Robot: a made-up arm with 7 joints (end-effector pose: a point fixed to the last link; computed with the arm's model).
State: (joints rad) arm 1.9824 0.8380 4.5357 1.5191 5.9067 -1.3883 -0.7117
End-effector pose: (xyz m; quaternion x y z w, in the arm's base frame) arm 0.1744 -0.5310 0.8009 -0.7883 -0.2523 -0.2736 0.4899
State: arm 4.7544 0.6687 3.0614 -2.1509 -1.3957 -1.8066 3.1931
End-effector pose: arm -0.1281 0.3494 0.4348 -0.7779 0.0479 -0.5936 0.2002
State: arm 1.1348 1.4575 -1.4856 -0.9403 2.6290 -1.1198 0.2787
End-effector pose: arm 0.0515 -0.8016 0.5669 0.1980 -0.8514 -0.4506 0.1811
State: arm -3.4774 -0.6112 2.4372 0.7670 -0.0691 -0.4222 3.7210
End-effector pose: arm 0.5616 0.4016 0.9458 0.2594 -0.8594 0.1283 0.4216
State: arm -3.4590 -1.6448 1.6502 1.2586 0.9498 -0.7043 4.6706
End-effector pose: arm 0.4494 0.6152 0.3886 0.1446 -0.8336 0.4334 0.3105
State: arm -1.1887 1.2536 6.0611 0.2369 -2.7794 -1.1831 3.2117
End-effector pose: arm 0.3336 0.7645 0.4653 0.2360 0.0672 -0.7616 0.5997
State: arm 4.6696 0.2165 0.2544 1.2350 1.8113 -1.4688 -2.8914
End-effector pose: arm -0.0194 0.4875 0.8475 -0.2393 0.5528 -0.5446 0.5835
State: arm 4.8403 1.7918 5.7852 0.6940 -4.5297 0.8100 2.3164
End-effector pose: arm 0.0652 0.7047 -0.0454 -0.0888 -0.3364 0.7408 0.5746
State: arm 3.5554 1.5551 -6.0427 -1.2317 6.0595 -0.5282 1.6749
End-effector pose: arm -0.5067 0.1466 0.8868 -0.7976 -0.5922 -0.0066 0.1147
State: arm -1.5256 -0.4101 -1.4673 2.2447 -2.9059 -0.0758 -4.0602
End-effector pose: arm -0.3605 0.0210 0.5431 0.0778 0.4482 -0.2878 0.8428
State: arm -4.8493 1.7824 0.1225 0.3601 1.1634 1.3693 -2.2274
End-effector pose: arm -0.0649 -0.7433 0.0876 -0.0691 0.5772 -0.0010 0.8137
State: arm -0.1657 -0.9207 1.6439 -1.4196 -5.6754 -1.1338 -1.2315
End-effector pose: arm -0.3319 0.3599 0.7237 0.1740 -0.6981 0.2929 0.6298
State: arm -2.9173 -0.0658 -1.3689 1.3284 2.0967 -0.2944 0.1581
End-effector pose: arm -0.1439 -0.4365 0.9492 -0.3394 -0.6535 -0.6436 0.2084
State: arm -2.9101 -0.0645 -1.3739 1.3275 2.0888 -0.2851 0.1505
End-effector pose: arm -0.1462 -0.4359 0.9503 -0.3379 -0.6573 -0.6434 0.1994
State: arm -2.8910 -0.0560 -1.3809 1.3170 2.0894 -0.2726 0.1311
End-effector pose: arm -0.1564 -0.4320 0.9556 -0.3394 -0.6631 -0.6418 0.1821
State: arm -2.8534 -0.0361 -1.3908 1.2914 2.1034 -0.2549 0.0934
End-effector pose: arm -0.1789 -0.4217 0.9676 -0.3459 -0.6719 -0.6371 0.1517
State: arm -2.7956 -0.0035 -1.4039 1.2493 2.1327 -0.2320 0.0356
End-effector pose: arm -0.2143 -0.4018 0.9864 -0.3580 -0.6837 -0.6268 0.1074
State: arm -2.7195 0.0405 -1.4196 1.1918 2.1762 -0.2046 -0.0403
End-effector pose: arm -0.2603 -0.3685 1.0110 -0.3757 -0.6976 -0.6080 0.0510
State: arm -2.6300 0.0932 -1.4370 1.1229 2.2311 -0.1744 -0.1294
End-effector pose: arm -0.3112 -0.3194 1.0388 0.3983 0.7117 0.5786 0.0128
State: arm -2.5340 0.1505 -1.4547 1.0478 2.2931 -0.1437 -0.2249
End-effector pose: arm -0.3598 -0.2552 1.0665 0.4241 0.7240 0.5385 0.0777
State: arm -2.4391 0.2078 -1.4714 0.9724 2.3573 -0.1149 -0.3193
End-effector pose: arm -0.3994 -0.1806 1.0909 0.4511 0.7327 0.4906 0.1373
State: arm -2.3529 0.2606 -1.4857 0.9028 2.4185 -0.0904 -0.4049
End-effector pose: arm -0.4262 -0.1042 1.1100 0.4771 0.7372 0.4407 0.1865
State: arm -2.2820 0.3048 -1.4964 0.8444 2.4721 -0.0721 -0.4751
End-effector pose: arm -0.4407 -0.0358 1.1229 0.4998 0.7375 0.3957 0.2227
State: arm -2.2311 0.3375 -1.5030 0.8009 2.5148 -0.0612 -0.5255
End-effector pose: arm -0.4464 0.0165 1.1305 0.5177 0.7352 0.3619 0.2460
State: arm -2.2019 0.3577 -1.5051 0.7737 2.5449 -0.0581 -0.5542
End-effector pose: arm -0.4481 0.0487 1.1341 0.5301 0.7314 0.3428 0.2578
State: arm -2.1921 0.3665 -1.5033 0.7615 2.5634 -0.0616 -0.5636
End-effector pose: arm -0.4490 0.0619 1.1350 0.5375 0.7273 0.3378 0.2608
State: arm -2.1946 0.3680 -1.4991 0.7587 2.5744 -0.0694 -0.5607
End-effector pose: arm -0.4499 0.0628 1.1344 0.5415 0.7232 0.3421 0.2583
